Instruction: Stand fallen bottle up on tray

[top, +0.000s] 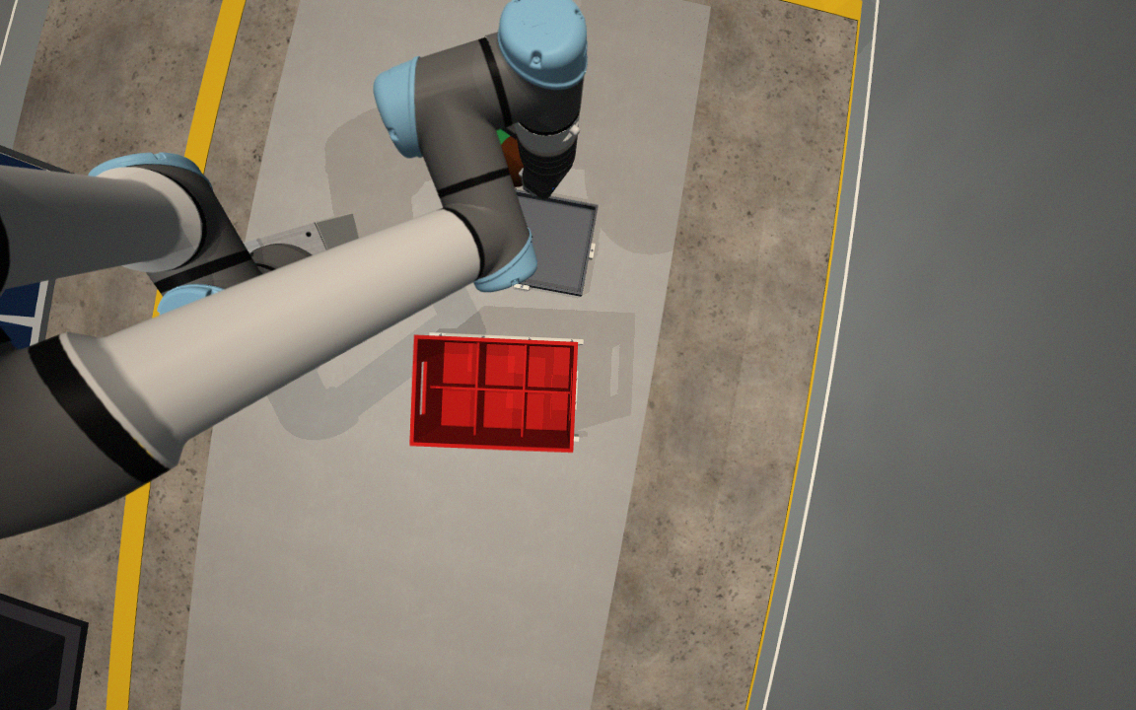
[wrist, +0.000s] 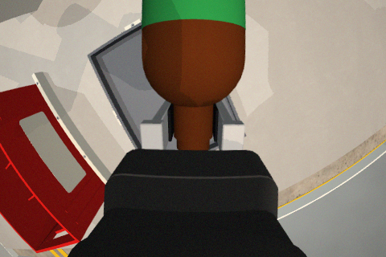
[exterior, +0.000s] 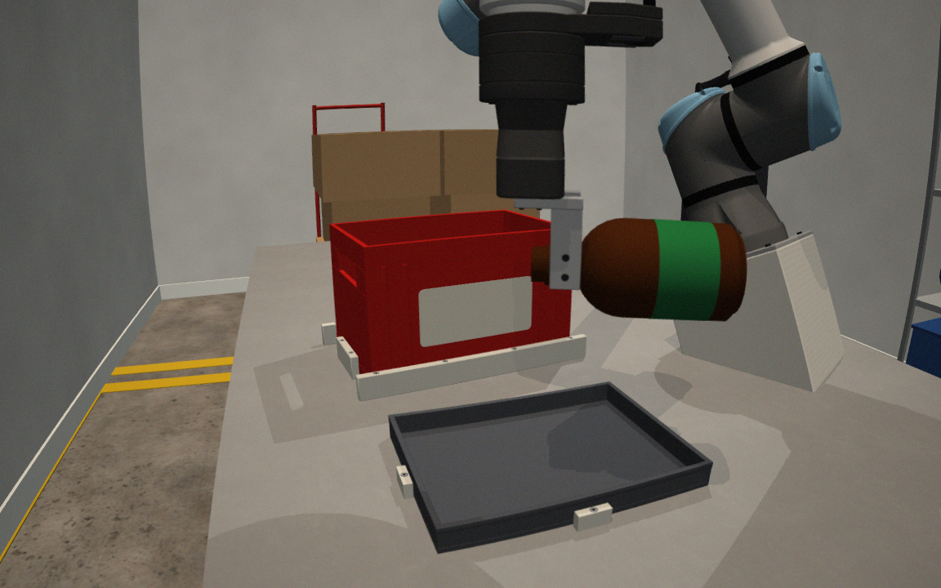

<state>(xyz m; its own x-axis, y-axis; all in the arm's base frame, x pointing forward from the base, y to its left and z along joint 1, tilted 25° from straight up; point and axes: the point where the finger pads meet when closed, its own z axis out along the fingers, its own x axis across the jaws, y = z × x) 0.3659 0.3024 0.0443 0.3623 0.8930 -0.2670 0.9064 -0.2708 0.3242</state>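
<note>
Now: hand 5 cm past the bottle, 2 cm to the right of it and 1 cm above it. From my hand the other things lie so: red crate: 2 cm ahead, 36 cm to the right, 12 cm below; then dark grey tray: 1 cm behind, 5 cm to the right, 19 cm below.
</note>
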